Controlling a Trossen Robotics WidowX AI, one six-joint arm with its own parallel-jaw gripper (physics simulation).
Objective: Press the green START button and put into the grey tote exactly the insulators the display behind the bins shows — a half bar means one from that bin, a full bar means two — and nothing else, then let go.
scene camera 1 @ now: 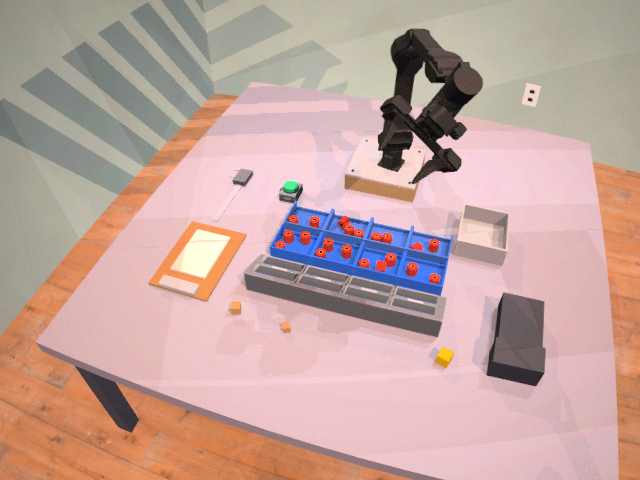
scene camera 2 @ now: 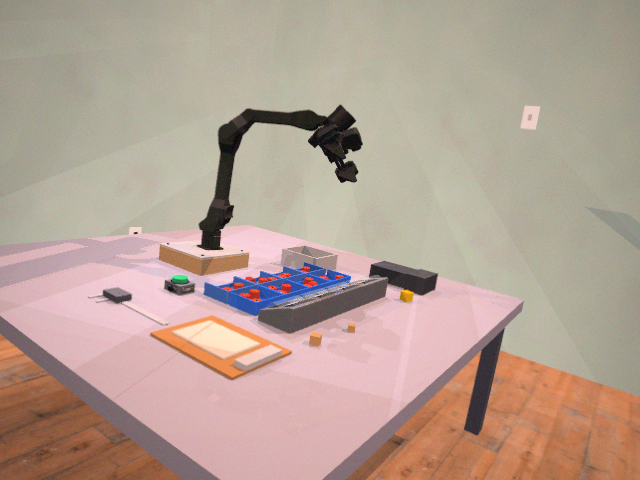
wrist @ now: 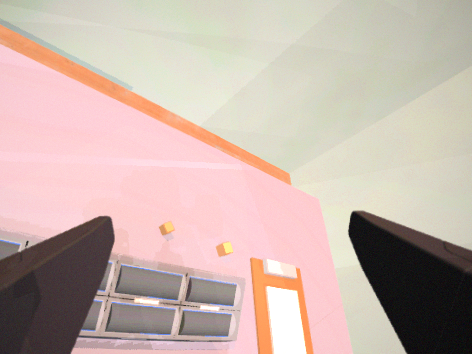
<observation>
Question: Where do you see a grey display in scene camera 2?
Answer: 288, 319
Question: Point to a grey tote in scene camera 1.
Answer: At 483, 233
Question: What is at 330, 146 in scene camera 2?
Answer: My gripper.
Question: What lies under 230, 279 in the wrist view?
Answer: A grey display.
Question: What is my gripper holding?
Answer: Nothing.
</observation>
